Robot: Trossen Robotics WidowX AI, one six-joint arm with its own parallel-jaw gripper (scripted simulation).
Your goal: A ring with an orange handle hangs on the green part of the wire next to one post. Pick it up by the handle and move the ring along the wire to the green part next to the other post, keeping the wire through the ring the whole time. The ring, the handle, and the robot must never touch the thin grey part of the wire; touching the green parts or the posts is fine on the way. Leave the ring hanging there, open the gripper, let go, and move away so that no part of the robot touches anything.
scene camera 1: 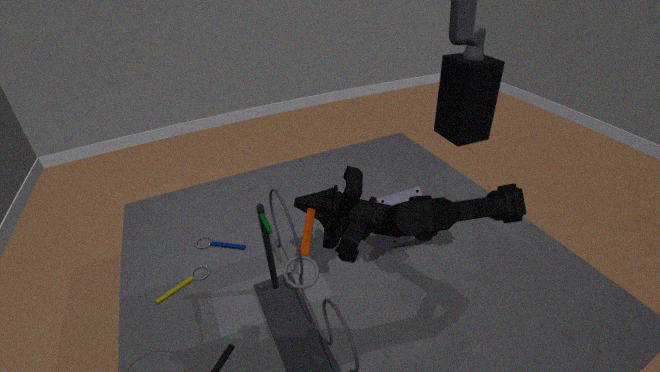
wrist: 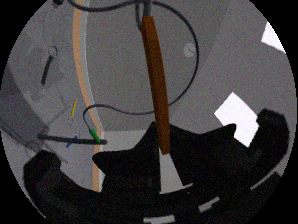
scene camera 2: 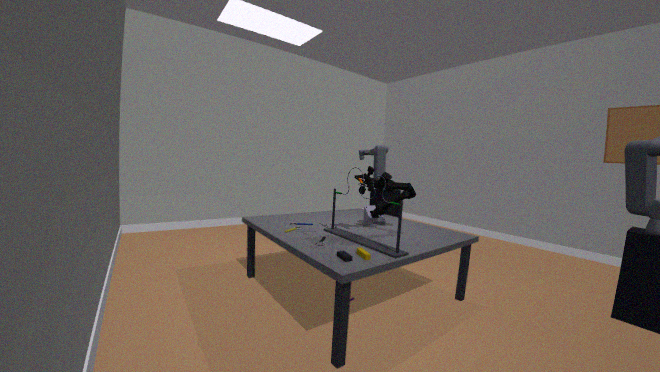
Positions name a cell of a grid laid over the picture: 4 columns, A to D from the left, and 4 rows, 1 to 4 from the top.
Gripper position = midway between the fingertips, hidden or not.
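Gripper (scene camera 1: B3), (wrist: C3), in sight.
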